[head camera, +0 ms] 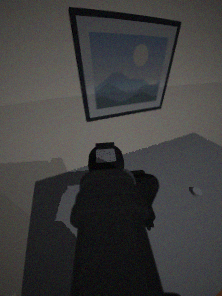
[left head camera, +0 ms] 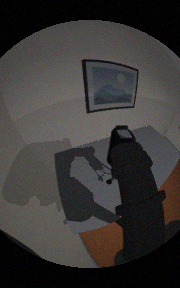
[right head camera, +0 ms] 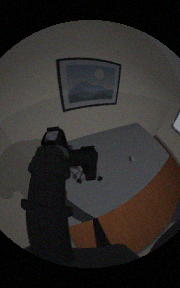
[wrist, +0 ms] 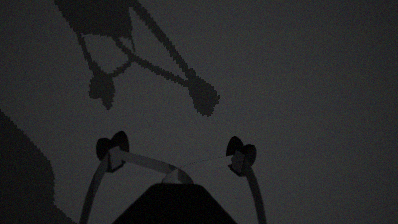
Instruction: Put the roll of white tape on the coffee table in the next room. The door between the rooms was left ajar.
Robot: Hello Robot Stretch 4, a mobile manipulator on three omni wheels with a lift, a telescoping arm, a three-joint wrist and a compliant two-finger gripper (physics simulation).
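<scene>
A small round white object, which looks like the roll of tape, lies on the large grey table top, towards its right part. My gripper is open and empty, above the table top and well to the left of the white object. Its shadow falls on the table in the wrist view. The arm hides most of the gripper in the head camera view. The white object does not show in the wrist view. No door or coffee table in another room can be made out.
A framed mountain picture hangs on the wall behind the table. Orange-brown wooden floor runs along the table's near side. Part of a bright window or panel shows at the right.
</scene>
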